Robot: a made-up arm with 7 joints.
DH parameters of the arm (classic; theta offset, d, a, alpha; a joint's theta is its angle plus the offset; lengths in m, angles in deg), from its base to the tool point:
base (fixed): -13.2 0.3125 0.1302 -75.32
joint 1: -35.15 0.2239 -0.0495 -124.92
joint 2: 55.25 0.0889 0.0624 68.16
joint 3: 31.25 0.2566 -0.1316 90
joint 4: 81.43 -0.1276 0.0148 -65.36
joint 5: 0 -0.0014 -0.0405 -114.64
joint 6: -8.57 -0.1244 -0.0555 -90
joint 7: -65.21 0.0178 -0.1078 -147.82
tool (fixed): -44.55 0.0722 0 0
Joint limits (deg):
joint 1: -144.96..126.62
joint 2: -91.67..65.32
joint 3: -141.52..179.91
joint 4: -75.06..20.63
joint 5: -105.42..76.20
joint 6: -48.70..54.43
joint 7: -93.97..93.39
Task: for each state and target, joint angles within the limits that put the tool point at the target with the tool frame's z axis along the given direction. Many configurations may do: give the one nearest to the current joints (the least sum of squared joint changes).
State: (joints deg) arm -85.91 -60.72 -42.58 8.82 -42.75 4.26 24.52
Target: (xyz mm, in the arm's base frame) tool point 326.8 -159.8 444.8 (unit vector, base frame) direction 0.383 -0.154 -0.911
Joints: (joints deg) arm -91.00 -78.52 -85.50 16.31 -69.16 20.61 24.24
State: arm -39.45 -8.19 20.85 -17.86 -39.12 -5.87 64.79
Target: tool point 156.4 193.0 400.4 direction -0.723 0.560 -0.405
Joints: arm -86.96 11.05 50.98 -3.39 -10.29 -27.45 75.46
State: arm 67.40 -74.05 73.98 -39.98 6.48 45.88 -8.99
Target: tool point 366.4 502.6 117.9 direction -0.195 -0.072 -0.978
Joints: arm 23.20 -81.02 94.49 -62.43 10.03 54.43 19.20
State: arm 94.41 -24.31 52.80 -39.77 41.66 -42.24 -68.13
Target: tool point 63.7 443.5 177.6 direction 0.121 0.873 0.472
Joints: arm 107.27 -19.05 24.61 -48.38 29.31 -36.19 -74.29
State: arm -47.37 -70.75 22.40 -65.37 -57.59 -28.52 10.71
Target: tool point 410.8 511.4 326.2 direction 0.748 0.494 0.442
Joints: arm -63.62 -49.29 28.22 -68.60 -44.78 -29.77 2.28
